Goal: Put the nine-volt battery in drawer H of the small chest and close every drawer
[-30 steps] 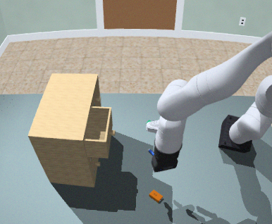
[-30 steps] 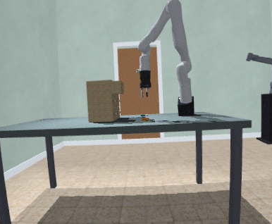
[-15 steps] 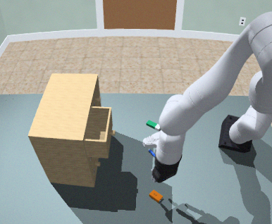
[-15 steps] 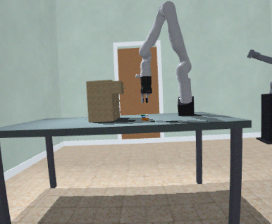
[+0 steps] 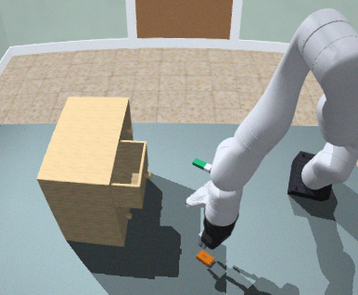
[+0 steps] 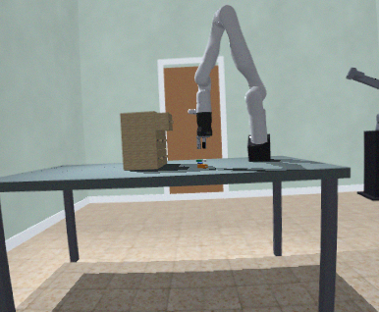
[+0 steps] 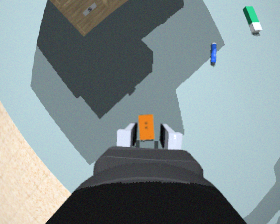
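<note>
Right now my hand is 10 mm past the nine-volt battery, 10 mm to the right of it and 110 mm above it. Also, from my hand: drawer 270 mm ahead, 70 mm to the right, 120 mm above; then blue cylinder 50 mm ahead, 200 mm to the right, 110 mm below.
</note>
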